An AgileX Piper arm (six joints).
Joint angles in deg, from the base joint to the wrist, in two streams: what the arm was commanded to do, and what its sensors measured. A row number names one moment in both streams.
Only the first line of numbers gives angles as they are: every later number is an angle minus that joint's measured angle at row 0.
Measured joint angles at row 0:
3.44 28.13 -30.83 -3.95 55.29 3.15
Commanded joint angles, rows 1 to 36:
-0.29 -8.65 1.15 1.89 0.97 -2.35
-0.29 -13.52 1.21 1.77 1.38 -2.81
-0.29 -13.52 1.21 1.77 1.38 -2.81
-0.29 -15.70 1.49 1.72 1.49 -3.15
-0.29 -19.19 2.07 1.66 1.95 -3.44
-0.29 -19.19 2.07 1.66 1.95 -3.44
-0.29 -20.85 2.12 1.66 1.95 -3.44
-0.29 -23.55 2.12 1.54 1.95 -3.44
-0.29 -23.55 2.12 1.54 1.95 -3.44
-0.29 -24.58 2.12 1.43 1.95 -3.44
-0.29 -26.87 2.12 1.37 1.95 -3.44
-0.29 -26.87 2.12 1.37 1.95 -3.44
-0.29 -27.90 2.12 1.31 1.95 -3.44
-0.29 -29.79 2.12 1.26 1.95 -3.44
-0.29 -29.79 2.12 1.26 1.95 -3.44
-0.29 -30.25 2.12 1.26 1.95 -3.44
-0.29 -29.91 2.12 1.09 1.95 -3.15
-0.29 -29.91 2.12 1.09 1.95 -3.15
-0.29 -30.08 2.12 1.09 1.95 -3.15
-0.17 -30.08 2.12 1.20 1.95 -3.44
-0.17 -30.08 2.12 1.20 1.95 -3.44
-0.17 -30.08 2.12 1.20 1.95 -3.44
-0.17 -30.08 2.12 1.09 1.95 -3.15
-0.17 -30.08 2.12 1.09 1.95 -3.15
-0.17 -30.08 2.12 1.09 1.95 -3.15
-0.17 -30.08 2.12 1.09 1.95 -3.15
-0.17 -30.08 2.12 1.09 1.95 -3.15
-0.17 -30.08 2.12 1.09 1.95 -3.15
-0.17 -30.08 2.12 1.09 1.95 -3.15
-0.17 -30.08 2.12 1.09 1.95 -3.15
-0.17 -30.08 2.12 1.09 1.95 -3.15
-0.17 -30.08 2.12 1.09 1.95 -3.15
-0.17 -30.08 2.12 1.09 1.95 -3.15
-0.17 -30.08 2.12 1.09 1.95 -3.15
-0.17 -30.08 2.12 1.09 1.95 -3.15
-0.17 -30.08 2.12 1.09 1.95 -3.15
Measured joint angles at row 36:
0.00 -28.36 2.12 1.37 2.18 -2.52
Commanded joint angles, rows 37 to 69:
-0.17 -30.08 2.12 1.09 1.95 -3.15
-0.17 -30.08 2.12 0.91 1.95 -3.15
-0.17 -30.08 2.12 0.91 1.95 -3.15
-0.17 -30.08 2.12 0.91 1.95 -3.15
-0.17 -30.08 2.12 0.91 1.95 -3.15
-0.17 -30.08 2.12 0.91 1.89 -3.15
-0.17 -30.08 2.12 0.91 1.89 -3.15
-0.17 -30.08 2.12 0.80 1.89 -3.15
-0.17 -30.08 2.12 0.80 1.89 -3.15
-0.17 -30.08 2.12 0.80 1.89 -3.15
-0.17 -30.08 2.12 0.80 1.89 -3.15
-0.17 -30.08 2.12 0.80 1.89 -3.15
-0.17 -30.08 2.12 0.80 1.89 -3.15
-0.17 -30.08 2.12 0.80 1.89 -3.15
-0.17 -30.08 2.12 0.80 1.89 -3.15
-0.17 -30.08 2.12 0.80 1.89 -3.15
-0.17 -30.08 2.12 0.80 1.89 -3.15
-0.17 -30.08 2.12 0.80 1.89 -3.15
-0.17 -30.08 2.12 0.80 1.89 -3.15
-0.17 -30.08 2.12 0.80 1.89 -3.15
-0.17 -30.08 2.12 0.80 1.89 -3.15
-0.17 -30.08 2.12 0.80 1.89 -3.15
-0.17 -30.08 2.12 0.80 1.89 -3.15
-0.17 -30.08 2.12 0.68 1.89 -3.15
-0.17 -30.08 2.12 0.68 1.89 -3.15
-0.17 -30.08 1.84 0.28 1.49 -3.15
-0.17 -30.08 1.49 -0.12 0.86 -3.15
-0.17 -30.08 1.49 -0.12 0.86 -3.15
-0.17 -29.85 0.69 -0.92 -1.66 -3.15
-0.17 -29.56 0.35 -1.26 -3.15 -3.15
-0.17 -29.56 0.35 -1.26 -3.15 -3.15
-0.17 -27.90 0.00 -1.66 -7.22 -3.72
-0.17 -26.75 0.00 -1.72 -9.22 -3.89
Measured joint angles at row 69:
0.00 -28.19 0.81 -0.92 -3.44 -2.69
